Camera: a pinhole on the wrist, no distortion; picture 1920 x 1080 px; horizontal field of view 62.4 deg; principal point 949.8 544.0 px. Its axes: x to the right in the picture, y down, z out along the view. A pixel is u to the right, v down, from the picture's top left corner.
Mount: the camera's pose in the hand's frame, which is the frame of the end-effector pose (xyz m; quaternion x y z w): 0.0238 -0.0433 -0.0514 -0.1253 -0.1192 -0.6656 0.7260
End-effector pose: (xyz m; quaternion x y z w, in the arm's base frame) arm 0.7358 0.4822 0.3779 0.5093 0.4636 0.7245 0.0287
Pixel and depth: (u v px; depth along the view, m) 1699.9 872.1 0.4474
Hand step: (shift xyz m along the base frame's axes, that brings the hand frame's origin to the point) 0.2376 0.3959 0.0589
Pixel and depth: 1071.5 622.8 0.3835
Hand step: 0.2495 0.1920 0.0899
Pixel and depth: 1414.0 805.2 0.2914
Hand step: 0.1459 0.2119 0.0537
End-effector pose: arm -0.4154 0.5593 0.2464 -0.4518 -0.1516 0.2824 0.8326
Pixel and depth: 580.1 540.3 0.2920
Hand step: -0.1292 0.1945 0.0087
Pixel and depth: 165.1 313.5 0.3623
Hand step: -0.2345 0.2302 -0.0788
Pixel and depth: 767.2 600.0 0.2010
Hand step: -0.0596 0.1236 0.0309
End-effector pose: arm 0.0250 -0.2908 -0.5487 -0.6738 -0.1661 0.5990 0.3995
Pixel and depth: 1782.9 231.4 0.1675
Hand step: -0.1110 0.0893 0.0595
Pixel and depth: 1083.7 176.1 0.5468
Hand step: -0.4984 0.0358 0.0208
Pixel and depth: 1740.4 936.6 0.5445
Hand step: -0.4505 0.3748 -0.0253
